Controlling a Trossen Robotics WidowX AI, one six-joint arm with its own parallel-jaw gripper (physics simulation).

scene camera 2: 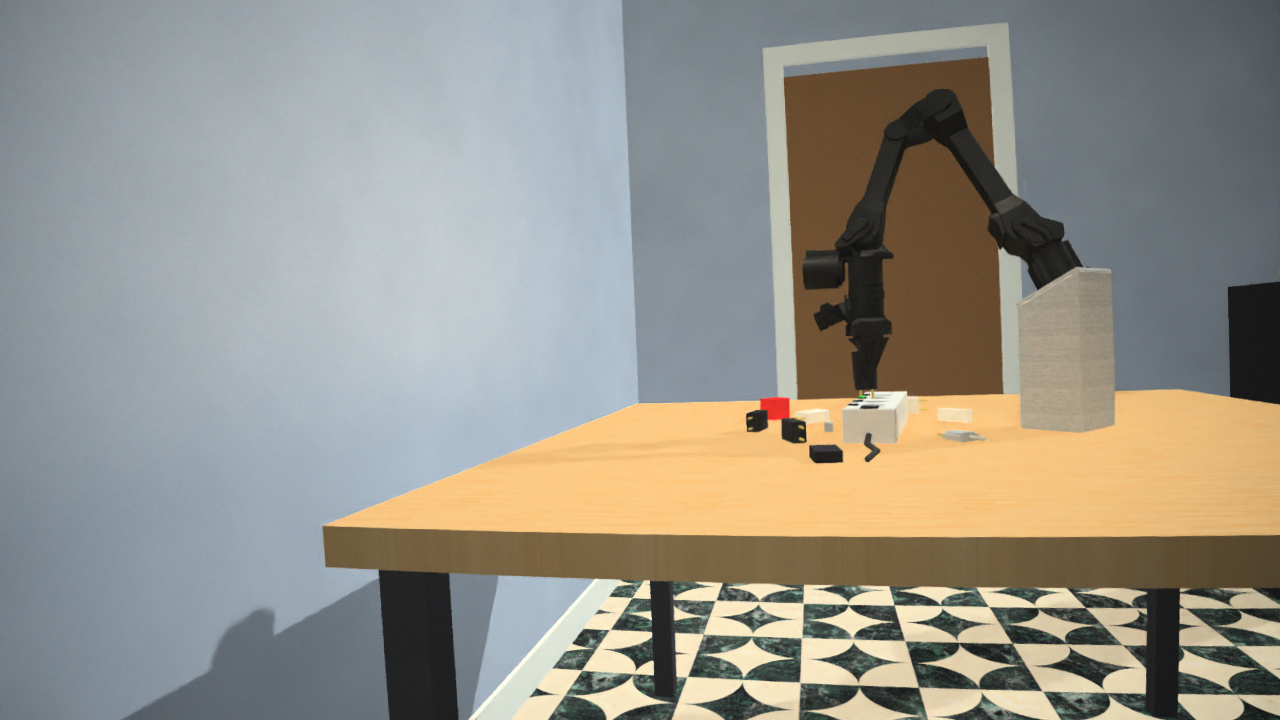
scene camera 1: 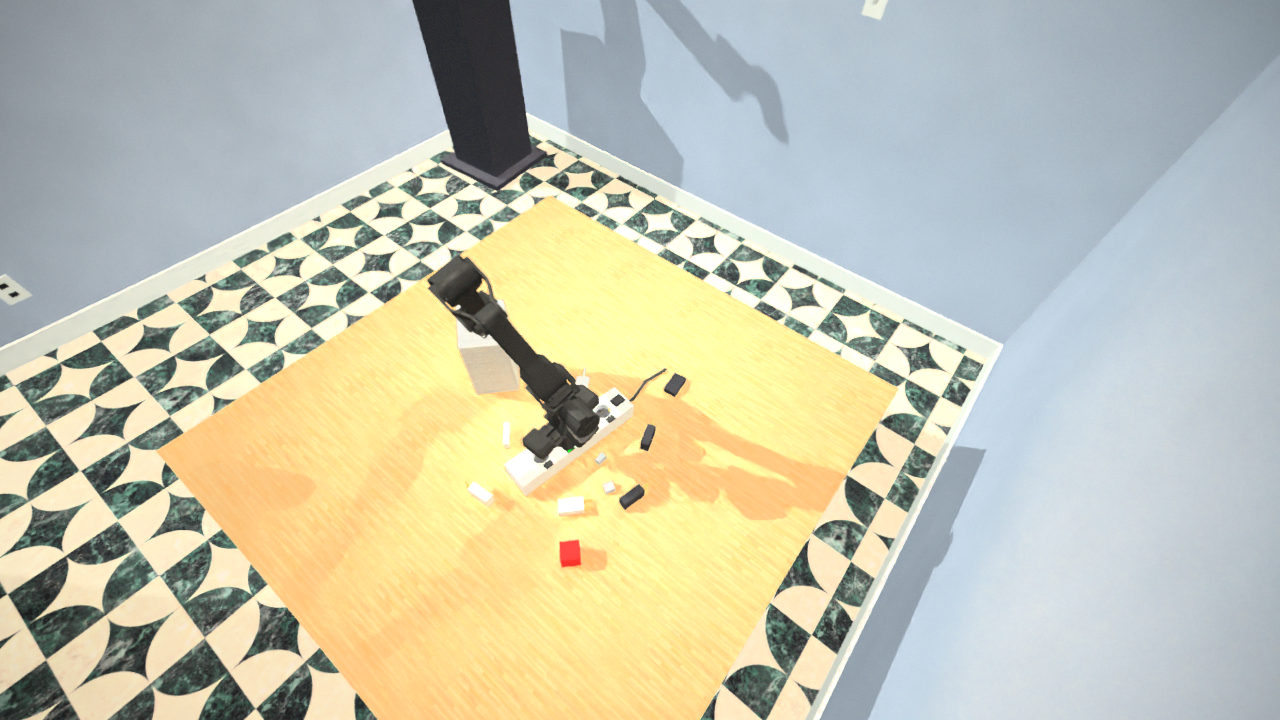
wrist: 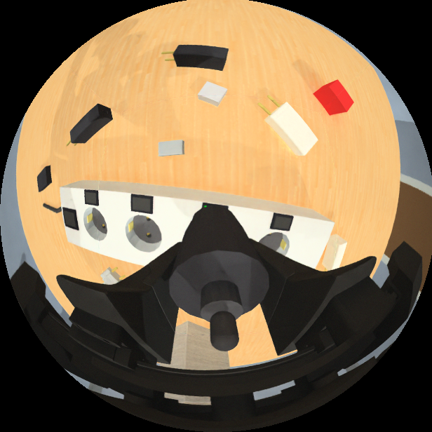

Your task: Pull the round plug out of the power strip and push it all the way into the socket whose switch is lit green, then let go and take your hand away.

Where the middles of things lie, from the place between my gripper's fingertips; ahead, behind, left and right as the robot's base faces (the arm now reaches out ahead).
Labels:
Now: the round black plug (wrist: 217,275) 10 mm ahead of my hand and 20 mm above it. From my hand the other things lie so: red cube (wrist: 333,96) (150 mm ahead, 180 mm to the right, 60 mm below).

